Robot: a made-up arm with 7 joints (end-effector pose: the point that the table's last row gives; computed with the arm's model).
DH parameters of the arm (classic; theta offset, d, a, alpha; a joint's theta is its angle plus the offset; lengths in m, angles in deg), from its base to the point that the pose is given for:
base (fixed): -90 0.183 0 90
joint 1: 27.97 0 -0.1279 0
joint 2: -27.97 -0.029 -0.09 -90
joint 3: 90 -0.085 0.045 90
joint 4: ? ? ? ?
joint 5: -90 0.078 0.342 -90
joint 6: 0 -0.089 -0.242 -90
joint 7: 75.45 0 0.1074 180
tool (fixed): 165.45 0.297 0 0
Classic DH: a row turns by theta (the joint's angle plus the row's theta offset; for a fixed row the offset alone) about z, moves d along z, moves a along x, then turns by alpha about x.
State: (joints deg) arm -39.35 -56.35 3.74 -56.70 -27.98 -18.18 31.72
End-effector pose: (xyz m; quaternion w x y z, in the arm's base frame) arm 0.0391 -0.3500 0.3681 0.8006 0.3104 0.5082 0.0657
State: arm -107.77 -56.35 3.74 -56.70 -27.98 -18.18 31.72
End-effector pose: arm 0.0391 -0.3008 -0.0744 0.4876 0.7069 0.3833 0.3401
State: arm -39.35 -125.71 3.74 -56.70 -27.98 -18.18 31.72
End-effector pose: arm 0.0391 -0.1918 -0.1803 0.4818 0.7108 0.3805 0.3432
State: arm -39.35 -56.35 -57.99 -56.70 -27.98 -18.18 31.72
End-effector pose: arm 0.1362 -0.3431 0.2984 0.4245 0.2741 0.8608 -0.0613
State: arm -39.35 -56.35 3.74 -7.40 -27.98 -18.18 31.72
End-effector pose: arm -0.3616 -0.1391 0.3628 0.7254 0.5171 0.3647 -0.2708
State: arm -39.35 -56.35 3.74 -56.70 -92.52 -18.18 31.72
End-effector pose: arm 0.1335 -0.2073 0.4808 0.6655 -0.0748 0.6949 -0.2621
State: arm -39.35 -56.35 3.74 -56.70 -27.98 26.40 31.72
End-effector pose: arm 0.1505 -0.5275 0.1446 0.5393 0.5324 0.6511 -0.0413
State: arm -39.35 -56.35 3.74 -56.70 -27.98 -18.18 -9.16
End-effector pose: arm 0.0465 -0.3810 0.3002 0.7273 0.4684 0.3678 0.3412
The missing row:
joint 4: 0 -0.016 -0.304 -90
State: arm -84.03 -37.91 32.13 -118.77 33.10 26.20 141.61
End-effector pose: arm 0.6009 0.0292 0.5871 0.8130 -0.2167 0.5143 0.1658
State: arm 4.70 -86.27 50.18 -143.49 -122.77 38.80 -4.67
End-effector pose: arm 0.1995 0.3698 0.9644 0.9533 -0.2471 0.1322 -0.1126
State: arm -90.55 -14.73 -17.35 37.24 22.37 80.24 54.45
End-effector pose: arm -0.5375 0.0395 -0.0700 0.0446 0.9838 0.1663 -0.0506
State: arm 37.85 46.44 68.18 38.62 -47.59 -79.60 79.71
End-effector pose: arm -0.1334 -0.4277 0.0037 0.4254 -0.5675 -0.6936 -0.1262
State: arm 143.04 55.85 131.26 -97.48 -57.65 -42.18 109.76
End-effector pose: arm -0.1727 -0.2705 0.0507 0.4137 0.3495 -0.1553 -0.8262
